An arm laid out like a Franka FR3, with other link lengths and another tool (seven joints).
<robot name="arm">
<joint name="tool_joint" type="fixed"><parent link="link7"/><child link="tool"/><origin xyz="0.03 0.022 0.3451" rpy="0 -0.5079 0.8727"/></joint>
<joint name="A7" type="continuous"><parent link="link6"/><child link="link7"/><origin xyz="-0.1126 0 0" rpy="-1.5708 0 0"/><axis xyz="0 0 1"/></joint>
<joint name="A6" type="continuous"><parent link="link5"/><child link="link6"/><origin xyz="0 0 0" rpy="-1.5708 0 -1.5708"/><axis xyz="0 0 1"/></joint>
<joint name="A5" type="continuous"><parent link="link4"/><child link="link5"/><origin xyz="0.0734 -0.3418 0" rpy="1.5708 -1.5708 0"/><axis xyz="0 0 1"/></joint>
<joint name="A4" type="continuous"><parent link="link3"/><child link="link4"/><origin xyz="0 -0.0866 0" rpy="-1.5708 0 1.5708"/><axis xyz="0 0 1"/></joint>
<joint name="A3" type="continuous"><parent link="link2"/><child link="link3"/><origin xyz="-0.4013 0 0" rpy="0 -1.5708 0"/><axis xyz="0 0 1"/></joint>
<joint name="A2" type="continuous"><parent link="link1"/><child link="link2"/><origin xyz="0 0 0" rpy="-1.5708 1.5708 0"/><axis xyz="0 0 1"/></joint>
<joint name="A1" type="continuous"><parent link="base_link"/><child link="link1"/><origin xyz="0 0 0.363"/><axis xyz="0 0 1"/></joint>
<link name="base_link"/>
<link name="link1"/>
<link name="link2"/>
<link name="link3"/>
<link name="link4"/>
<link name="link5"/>
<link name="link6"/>
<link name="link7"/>
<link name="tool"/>
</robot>
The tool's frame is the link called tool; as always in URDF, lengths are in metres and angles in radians. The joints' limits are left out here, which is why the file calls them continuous.
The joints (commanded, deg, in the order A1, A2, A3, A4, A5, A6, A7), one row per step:
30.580 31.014 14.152 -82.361 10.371 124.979 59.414
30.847 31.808 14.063 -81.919 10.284 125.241 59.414
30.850 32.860 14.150 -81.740 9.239 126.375 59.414
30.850 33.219 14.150 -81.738 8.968 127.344 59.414
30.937 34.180 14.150 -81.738 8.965 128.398 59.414
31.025 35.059 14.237 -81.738 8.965 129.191 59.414
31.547 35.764 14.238 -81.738 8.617 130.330 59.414
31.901 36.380 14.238 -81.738 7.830 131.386 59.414
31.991 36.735 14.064 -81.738 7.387 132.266 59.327
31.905 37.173 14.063 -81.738 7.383 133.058 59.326
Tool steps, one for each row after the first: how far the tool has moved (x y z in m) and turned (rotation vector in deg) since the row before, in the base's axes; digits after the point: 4 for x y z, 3 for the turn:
0.0012 0.0034 -0.0062 -0.047 0.084 0.093
0.0066 0.0010 -0.0107 -0.364 -0.742 0.144
0.0048 0.0017 -0.0023 0.231 -0.597 -0.157
0.0030 0.0030 -0.0100 0.141 0.034 -0.201
0.0009 0.0031 -0.0095 0.067 0.185 -0.060
-0.0007 0.0067 -0.0068 0.109 -0.477 0.361
0.0015 0.0038 -0.0064 -0.153 -0.780 0.422
0.0049 0.0003 -0.0032 0.001 -0.728 0.005
0.0040 0.0009 -0.0036 0.254 -0.220 -0.288

